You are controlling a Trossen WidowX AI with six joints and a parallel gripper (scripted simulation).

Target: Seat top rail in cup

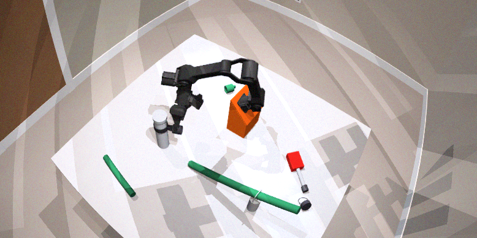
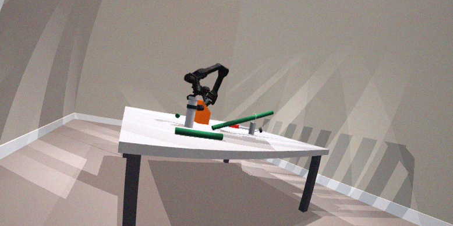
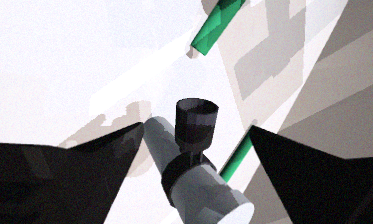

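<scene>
Right now the dark rail-end cup is 2 cm to the right of my gripper tip, 2 cm below it and 2 cm ahead of it. The rest, counted from my gripper tip: small green cap: 44 cm behind, 14 cm below, 3 cm to the left; then short green rod: 34 cm ahead, 15 cm to the right, 15 cm below; then small grey line post: 43 cm to the left, 12 cm ahead, 6 cm below.
</scene>
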